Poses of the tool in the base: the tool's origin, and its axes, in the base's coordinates. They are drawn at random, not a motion.
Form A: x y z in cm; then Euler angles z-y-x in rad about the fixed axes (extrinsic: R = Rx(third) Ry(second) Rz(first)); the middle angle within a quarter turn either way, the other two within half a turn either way.
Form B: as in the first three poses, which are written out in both.
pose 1, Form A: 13.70 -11.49 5.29 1.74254 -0.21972 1.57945
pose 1, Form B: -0.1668 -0.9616 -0.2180 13.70; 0.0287 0.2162 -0.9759 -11.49; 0.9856 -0.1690 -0.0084 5.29; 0 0 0 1
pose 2, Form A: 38.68 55.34 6.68 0.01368 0.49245 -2.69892
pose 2, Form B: 0.8811 -0.0121 0.4728 38.68; -0.2149 -0.9008 0.3775 55.34; 0.4213 -0.4342 -0.7962 6.68; 0 0 0 1
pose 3, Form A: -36.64 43.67 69.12 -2.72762 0.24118 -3.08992
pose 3, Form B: -0.8890 0.3906 0.2388 -36.64; 0.4130 0.9093 0.0502 43.67; -0.1976 0.1432 -0.9698 69.12; 0 0 0 1
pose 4, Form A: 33.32 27.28 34.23 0.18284 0.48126 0.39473
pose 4, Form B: 0.8716 -0.1612 0.4629 33.32; 0.3429 0.8753 -0.3409 27.28; -0.3503 0.4558 0.8182 34.23; 0 0 0 1
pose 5, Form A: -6.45 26.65 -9.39 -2.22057 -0.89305 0.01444
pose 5, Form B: -0.3794 0.4993 -0.7790 -6.45; -0.7893 -0.6139 -0.0091 26.65; -0.4827 0.6114 0.6270 -9.39; 0 0 0 1
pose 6, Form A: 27.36 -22.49 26.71 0.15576 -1.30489 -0.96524
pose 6, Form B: 0.2596 -0.0408 -0.9649 27.36; 0.8720 0.4393 0.2161 -22.49; 0.4150 -0.8974 0.1496 26.71; 0 0 0 1
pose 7, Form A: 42.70 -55.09 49.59 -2.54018 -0.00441 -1.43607
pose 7, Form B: -0.8245 0.5658 -0.0044 42.70; -0.0796 -0.1083 0.9909 -55.09; 0.5602 0.8174 0.1343 49.59; 0 0 0 1
